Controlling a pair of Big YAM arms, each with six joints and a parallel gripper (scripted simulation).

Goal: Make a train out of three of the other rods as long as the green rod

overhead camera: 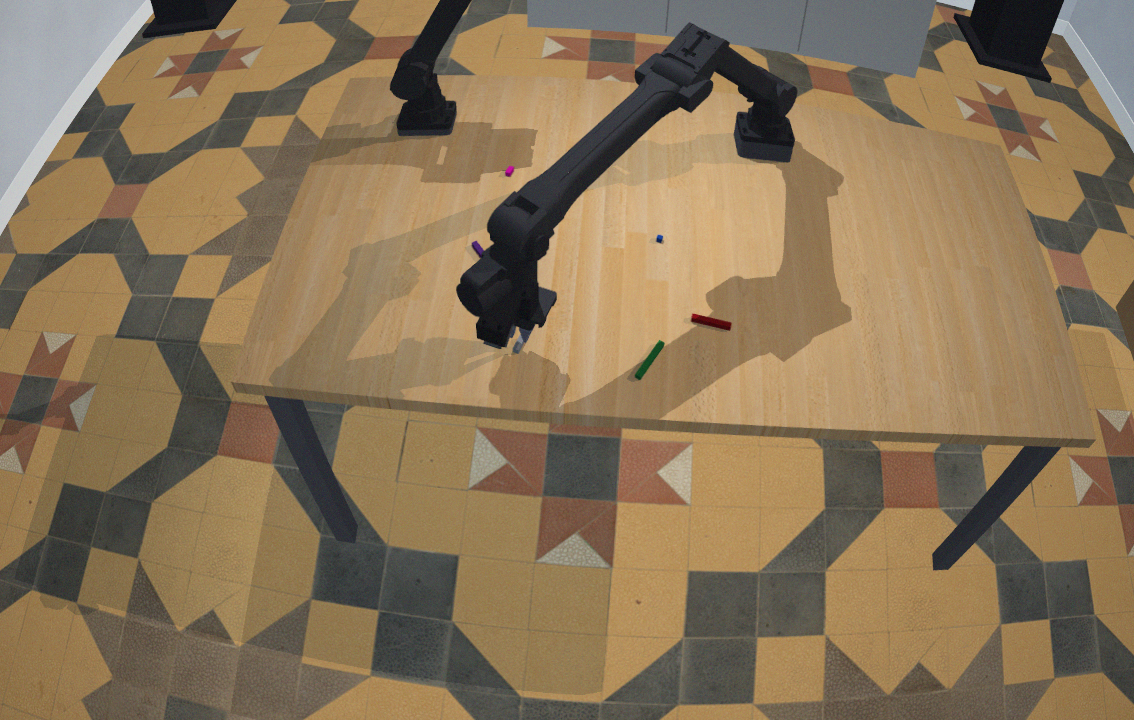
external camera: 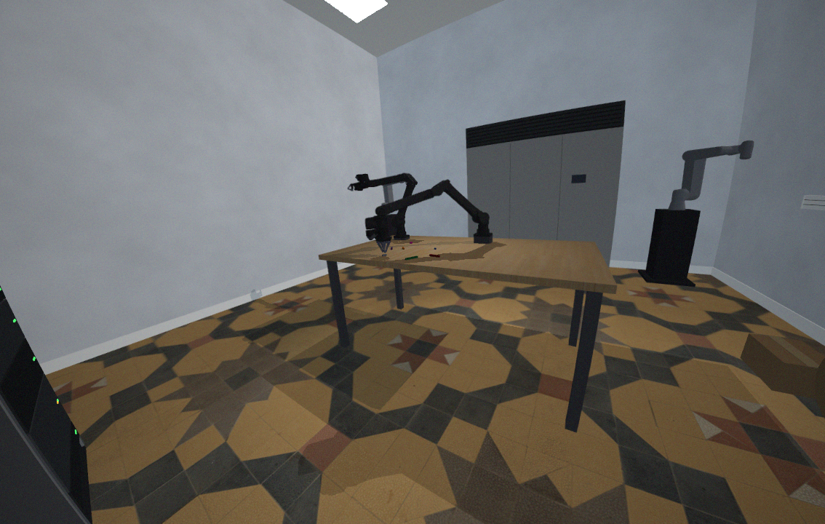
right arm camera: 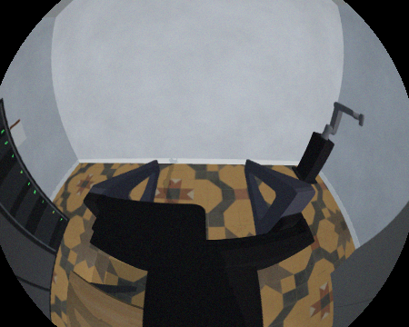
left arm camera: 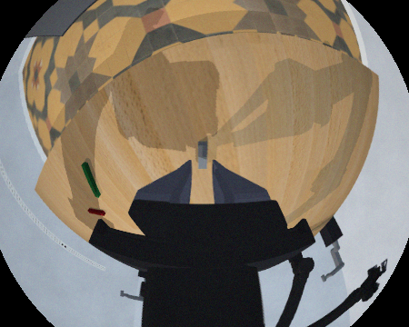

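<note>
The grey rod lies 3 cm below my left hand. Round my left hand: green rod (21 cm to the left, 3 cm below, 1 cm ahead); purple rod (19 cm behind, 9 cm to the right, 3 cm below); red rod (31 cm to the left, 7 cm behind, 3 cm below).
</note>
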